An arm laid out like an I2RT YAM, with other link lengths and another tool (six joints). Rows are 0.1 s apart.
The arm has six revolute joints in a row. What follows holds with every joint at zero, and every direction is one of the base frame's. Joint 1 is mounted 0.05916 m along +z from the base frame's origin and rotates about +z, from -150.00 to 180.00 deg. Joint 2 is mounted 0.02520 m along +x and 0.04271 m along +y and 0.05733 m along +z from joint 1 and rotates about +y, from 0.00 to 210.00 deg. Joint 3 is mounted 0.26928 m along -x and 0.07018 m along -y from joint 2 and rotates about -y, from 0.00 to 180.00 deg. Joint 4 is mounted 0.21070 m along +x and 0.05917 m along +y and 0.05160 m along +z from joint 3 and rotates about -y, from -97.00 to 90.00 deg. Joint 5 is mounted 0.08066 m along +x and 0.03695 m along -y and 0.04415 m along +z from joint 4 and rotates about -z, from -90.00 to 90.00 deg. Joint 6 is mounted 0.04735 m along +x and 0.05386 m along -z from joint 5 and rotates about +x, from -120.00 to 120.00 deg. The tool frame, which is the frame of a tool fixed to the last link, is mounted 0.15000 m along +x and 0.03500 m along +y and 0.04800 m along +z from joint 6; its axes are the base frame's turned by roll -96.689, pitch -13.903 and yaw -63.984 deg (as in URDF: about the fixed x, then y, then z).
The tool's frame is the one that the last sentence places.
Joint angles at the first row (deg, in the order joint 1, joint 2, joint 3, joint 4, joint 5, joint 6):
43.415 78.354 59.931 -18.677 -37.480 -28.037
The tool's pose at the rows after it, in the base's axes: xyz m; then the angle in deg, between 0 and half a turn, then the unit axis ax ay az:
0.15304 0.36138 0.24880 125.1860 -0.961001 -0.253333 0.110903
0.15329 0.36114 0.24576 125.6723 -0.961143 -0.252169 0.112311
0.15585 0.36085 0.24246 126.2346 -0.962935 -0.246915 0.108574
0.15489 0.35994 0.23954 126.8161 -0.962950 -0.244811 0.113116
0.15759 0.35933 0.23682 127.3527 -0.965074 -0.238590 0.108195
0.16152 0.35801 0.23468 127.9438 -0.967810 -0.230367 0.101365
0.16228 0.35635 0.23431 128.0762 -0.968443 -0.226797 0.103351
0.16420 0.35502 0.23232 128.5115 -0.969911 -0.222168 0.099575
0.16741 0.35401 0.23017 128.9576 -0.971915 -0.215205 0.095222
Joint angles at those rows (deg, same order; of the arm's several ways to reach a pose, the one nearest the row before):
43.374 78.671 59.966 -19.243 -37.601 -28.224
43.364 78.920 59.973 -19.613 -37.410 -28.581
43.330 79.045 59.842 -19.666 -36.586 -28.711
43.352 79.179 59.978 -20.571 -36.476 -29.009
43.330 79.142 59.820 -20.622 -35.508 -29.010
43.165 79.006 59.791 -20.864 -34.368 -29.008
42.859 78.921 59.908 -21.461 -34.449 -29.033
42.737 78.773 59.743 -21.632 -33.783 -29.135
42.593 78.751 59.655 -21.714 -32.943 -29.059

